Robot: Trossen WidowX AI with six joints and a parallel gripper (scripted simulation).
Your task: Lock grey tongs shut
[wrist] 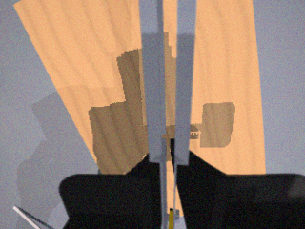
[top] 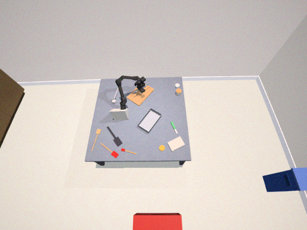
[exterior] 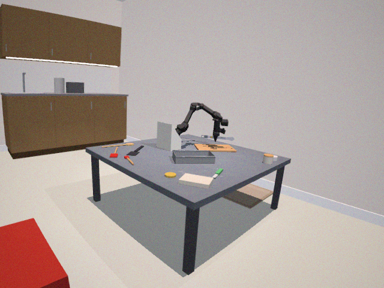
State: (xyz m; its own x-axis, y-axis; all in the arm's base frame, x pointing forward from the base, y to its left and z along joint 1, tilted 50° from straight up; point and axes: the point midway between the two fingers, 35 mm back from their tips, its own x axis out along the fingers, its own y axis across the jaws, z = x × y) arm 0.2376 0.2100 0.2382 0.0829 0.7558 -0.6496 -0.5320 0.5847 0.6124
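Right now the wooden board is 60 mm below my gripper tip. The rest, counted from my gripper tip: orange disc 220 mm ahead, 850 mm to the right, 60 mm below; then roasting tin 100 mm ahead, 470 mm to the right, 40 mm below; then jar 560 mm ahead, 60 mm to the right, 40 mm below.
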